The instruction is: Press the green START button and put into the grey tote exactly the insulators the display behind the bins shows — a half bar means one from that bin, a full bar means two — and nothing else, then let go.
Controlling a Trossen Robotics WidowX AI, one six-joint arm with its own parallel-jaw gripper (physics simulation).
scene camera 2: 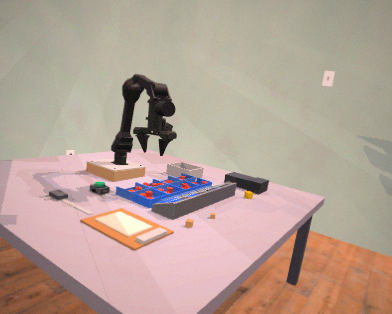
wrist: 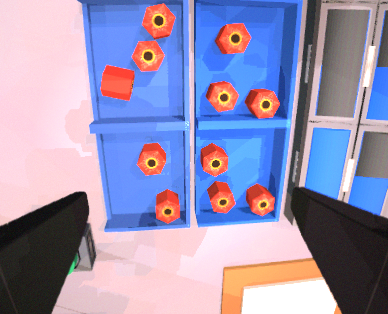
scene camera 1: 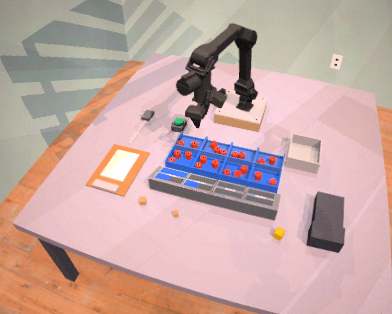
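Observation:
My gripper is open and empty, high above the left end of the blue bins. Red insulators lie in all bins; in the wrist view the lower left bin holds two, the other three bins three each. One insulator lies on its side. The display shows a full blue bar at the left end of its back row and half bars in the front row's two left cells. The grey tote looks empty. The green button is beside the bins.
An orange-framed board lies left of the display. Small orange cubes and a yellow cube lie in front. A black block stands right. A small dark device lies beyond the button.

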